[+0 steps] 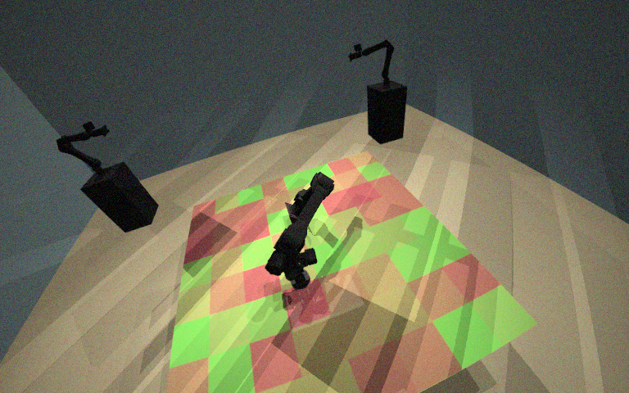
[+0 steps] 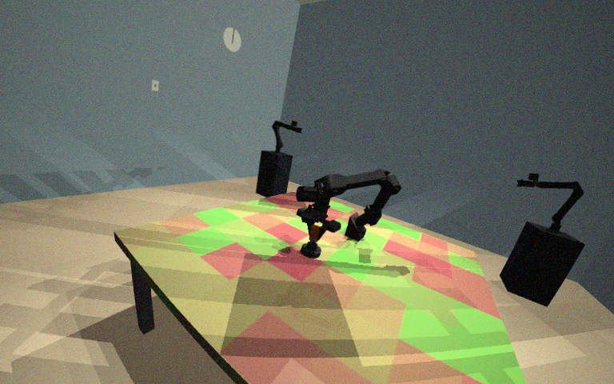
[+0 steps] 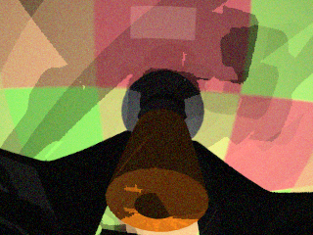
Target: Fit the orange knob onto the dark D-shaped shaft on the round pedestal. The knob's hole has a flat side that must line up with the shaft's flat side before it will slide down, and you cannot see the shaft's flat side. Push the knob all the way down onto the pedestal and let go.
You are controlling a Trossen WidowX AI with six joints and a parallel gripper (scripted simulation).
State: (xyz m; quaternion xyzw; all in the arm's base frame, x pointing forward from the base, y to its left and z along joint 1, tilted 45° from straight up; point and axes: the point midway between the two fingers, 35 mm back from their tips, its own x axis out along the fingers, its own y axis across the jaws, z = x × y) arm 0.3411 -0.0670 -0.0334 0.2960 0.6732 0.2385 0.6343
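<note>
Now: gripper tip 20 mm below the orange knob. From my gripper tip the other things lie so: round dark pedestal (40 mm below).
</note>
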